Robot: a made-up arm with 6 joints. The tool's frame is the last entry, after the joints. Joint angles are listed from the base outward. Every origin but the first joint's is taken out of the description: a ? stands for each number. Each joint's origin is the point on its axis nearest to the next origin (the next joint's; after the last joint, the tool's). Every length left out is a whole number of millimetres.
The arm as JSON. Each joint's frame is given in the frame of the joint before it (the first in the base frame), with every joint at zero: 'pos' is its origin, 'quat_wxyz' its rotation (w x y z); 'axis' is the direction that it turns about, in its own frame. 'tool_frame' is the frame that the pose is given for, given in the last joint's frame.
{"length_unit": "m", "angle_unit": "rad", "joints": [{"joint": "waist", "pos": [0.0, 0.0, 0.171], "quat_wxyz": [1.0, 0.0, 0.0, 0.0], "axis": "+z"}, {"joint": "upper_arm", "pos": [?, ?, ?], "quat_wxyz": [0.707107, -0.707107, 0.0, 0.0], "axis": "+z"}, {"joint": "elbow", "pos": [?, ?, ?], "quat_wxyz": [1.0, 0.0, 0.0, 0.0], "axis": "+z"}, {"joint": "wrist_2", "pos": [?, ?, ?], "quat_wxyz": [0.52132, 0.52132, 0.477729, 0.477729], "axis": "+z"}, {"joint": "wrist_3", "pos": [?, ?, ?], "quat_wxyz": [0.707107, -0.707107, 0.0, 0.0], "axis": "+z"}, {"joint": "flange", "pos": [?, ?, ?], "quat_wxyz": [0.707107, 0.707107, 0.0, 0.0], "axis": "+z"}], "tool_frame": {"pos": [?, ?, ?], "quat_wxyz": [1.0, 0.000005, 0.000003, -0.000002]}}
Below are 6 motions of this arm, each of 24 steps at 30 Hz.
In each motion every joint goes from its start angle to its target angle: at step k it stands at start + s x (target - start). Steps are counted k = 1, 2, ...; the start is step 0. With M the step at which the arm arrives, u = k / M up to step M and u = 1 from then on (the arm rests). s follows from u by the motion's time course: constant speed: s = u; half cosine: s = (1 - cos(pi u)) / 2; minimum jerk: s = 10 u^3 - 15 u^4 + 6 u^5.
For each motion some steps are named. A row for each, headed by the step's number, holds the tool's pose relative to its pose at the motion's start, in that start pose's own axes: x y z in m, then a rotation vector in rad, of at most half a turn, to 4 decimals.
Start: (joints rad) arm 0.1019 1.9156 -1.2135 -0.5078 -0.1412 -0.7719
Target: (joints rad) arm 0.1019 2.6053 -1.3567 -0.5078 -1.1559 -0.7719
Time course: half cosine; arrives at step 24
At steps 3, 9, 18, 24:
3: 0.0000 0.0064 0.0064 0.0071 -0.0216 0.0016
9: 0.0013 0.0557 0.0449 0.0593 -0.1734 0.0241
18: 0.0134 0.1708 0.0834 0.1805 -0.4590 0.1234
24: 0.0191 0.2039 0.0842 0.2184 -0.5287 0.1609

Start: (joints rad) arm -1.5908 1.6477 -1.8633 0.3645 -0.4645 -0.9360
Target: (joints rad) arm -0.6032 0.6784 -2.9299 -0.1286 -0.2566 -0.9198
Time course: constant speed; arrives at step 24
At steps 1, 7, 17, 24:
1: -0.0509 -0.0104 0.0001 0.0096 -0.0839 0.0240
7: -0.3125 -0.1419 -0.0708 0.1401 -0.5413 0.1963
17: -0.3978 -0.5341 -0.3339 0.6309 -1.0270 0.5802
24: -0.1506 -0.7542 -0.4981 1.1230 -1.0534 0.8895

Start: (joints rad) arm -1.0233 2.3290 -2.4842 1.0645 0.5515 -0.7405
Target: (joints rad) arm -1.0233 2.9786 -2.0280 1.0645 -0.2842 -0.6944
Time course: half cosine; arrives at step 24
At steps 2, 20, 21, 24:
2: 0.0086 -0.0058 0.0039 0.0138 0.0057 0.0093
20: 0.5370 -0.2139 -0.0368 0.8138 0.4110 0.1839
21: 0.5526 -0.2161 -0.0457 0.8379 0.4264 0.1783
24: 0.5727 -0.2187 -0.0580 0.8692 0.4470 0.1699

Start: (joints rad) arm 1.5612 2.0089 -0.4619 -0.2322 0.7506 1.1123
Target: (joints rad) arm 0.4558 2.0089 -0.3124 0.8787 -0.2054 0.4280
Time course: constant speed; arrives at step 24
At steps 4, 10, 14, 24:
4: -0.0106 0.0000 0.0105 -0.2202 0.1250 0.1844
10: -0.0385 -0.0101 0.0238 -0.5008 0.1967 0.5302
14: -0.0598 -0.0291 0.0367 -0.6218 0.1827 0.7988
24: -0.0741 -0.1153 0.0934 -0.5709 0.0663 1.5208

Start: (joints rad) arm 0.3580 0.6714 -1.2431 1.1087 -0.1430 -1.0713
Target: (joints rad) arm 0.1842 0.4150 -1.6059 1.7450 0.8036 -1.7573
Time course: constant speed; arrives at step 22
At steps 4, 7, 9, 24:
4: -0.0450 0.0142 -0.0162 -0.1331 -0.0356 -0.0245
7: -0.0803 0.0273 -0.0335 -0.2431 -0.0854 -0.0545
9: -0.1041 0.0370 -0.0478 -0.3195 -0.1297 -0.0806
24: -0.2454 0.1094 -0.1982 -0.8193 -0.6195 -0.3708

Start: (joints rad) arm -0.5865 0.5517 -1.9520 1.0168 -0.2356 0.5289
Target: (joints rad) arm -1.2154 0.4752 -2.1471 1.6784 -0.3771 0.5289
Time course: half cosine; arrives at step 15
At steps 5, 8, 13, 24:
5: 0.0288 0.0370 -0.0113 -0.0825 -0.0363 0.0222
8: 0.0767 0.0716 -0.0306 -0.1774 -0.0519 0.0535
13: 0.1582 0.0939 -0.0645 -0.2812 -0.0281 0.0998
24: 0.1677 0.0943 -0.0685 -0.2900 -0.0229 0.1048

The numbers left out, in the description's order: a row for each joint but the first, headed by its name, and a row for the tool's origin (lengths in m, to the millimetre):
upper_arm: 0.0 0.0 0.0
elbow: -0.256 -0.035 0.0
wrist_2: 0.364 -0.064 0.0
wrist_3: 0.0 0.0 0.0
flange: 0.0 -0.124 0.0
tool: 0.0 0.0 0.0

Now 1 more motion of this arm.
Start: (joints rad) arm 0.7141 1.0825 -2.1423 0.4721 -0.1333 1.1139
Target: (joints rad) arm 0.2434 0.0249 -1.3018 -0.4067 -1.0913 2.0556
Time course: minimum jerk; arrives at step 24
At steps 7, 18, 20, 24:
7: -0.0048 0.0657 -0.0300 -0.1835 -0.0442 -0.0554
18: 0.1366 0.2382 -0.2791 -0.9303 0.4874 -0.3563
20: 0.1555 0.2351 -0.3055 -0.9537 0.5881 -0.3877
24: 0.1651 0.2322 -0.3193 -0.9613 0.6428 -0.4043

